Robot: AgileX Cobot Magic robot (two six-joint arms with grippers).
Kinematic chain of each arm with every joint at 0, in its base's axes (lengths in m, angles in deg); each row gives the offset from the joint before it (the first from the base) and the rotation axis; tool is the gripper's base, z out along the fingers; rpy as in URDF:
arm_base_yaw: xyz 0 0 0.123 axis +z
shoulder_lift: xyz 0 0 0 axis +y
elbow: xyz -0.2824 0 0.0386 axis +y
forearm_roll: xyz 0.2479 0 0.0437 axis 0.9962 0 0.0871
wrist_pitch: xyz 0 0 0 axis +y
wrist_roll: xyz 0.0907 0 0.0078 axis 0.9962 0 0.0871
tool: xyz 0 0 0 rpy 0 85 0
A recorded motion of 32 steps. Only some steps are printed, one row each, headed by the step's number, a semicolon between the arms.
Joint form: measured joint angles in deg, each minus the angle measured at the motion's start. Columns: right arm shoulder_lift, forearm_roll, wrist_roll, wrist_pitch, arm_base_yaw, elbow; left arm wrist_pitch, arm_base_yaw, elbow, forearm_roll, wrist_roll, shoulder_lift.
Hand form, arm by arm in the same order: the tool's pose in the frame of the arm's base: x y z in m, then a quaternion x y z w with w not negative. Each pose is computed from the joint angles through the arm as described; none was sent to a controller.
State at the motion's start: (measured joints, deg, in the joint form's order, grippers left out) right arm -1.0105 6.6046 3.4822 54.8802 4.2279 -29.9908; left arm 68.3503 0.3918 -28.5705 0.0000 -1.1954 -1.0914
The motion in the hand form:
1: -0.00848 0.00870 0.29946 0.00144 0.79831 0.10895 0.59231; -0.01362 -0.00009 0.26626 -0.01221 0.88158 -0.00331 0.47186
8: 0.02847 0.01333 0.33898 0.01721 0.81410 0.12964 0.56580; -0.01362 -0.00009 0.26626 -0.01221 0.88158 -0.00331 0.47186
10: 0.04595 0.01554 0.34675 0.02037 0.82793 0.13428 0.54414; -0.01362 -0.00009 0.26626 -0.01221 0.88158 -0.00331 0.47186
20: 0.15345 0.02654 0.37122 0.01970 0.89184 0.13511 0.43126; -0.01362 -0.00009 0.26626 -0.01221 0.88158 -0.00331 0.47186
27: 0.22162 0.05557 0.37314 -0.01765 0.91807 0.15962 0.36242; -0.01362 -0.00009 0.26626 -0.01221 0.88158 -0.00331 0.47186
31: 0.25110 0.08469 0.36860 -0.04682 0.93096 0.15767 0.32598; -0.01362 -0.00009 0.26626 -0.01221 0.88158 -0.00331 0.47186
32: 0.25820 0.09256 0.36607 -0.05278 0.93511 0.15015 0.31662; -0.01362 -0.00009 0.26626 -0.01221 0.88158 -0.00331 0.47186
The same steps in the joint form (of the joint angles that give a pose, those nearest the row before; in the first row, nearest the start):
1: 0.15 0.75 0.91 -1.99 0.00 -0.79; 0.00 0.00 0.00 0.00 0.00 0.00
8: 14.93 2.84 1.90 -6.40 0.00 -7.83; 0.00 0.00 0.00 0.00 0.00 0.00
10: 20.39 3.70 1.77 -6.92 -0.01 -9.85; 0.00 0.00 0.00 0.00 0.00 0.00
20: 49.16 6.37 -0.72 -7.07 0.00 -23.38; 0.00 0.00 0.00 0.00 0.00 0.00
27: 66.00 7.86 -0.84 -5.36 5.50 -34.25; 0.00 0.00 0.00 0.00 0.00 0.00
31: 74.17 4.72 2.56 -3.88 11.40 -40.33; 0.00 0.00 0.00 0.00 0.00 0.00
32: 76.27 2.89 4.12 -3.37 13.04 -41.87; 0.00 0.00 0.00 0.00 0.00 0.00

